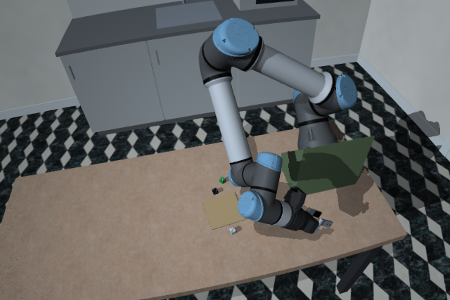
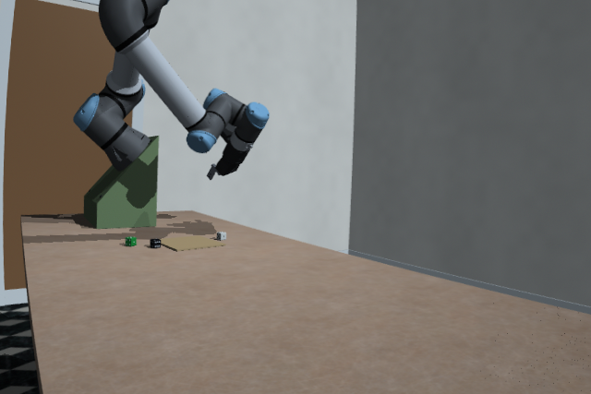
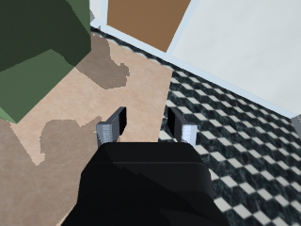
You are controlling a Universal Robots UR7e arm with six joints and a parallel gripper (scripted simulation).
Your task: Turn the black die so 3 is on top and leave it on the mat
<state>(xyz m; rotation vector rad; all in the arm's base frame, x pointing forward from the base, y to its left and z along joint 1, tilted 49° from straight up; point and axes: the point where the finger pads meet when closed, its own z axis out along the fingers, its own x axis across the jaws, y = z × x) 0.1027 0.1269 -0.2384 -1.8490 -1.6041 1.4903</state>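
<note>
My gripper is now 250 mm short of the green die, 390 mm to the left of it and 170 mm above it. From my hand the other things lie so: tan mat 280 mm ahead, 240 mm to the right, 180 mm below; then white die 270 mm ahead, 140 mm to the right, 170 mm below; then black die 290 mm ahead, 340 mm to the right, 170 mm below.
</note>
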